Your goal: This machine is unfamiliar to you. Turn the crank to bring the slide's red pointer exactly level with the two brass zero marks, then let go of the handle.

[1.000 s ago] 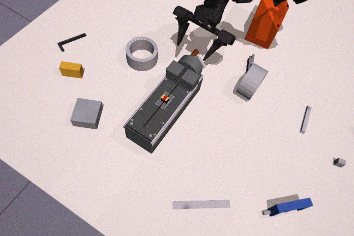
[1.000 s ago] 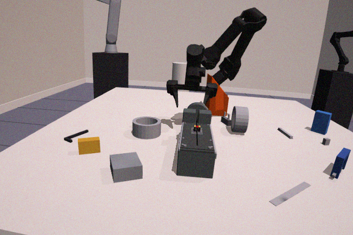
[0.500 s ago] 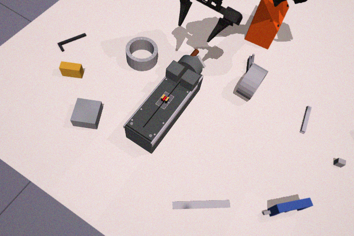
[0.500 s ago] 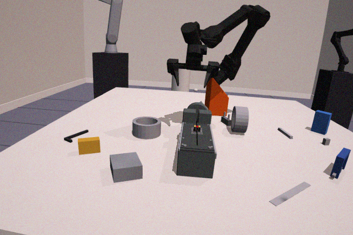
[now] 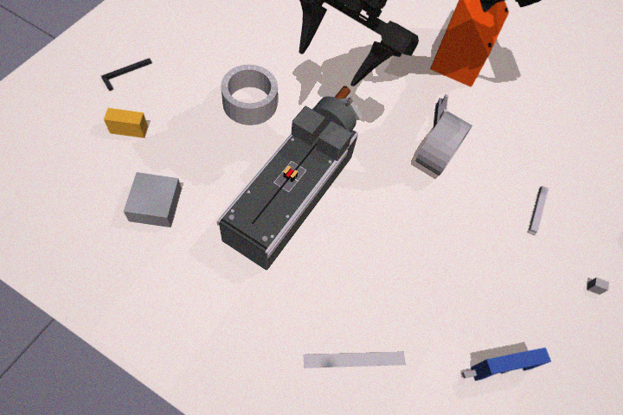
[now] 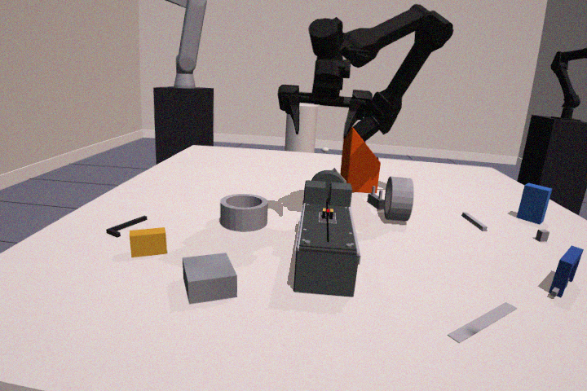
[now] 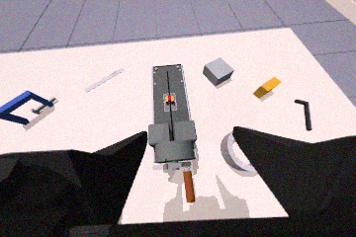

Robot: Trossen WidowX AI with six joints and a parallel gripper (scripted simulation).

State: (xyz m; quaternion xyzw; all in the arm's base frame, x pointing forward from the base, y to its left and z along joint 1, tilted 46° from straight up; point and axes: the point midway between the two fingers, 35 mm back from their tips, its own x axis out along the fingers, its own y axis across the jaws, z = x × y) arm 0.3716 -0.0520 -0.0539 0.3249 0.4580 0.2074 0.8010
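Right now the crank handle is 7 cm behind my gripper tip, 1 cm to the right of it and 13 cm below it. Round my gripper tip: red pointer: 12 cm ahead, 3 cm to the left, 12 cm below; then grey cube: 26 cm ahead, 12 cm to the right, 18 cm below; then yellow block: 19 cm ahead, 27 cm to the right, 18 cm below.
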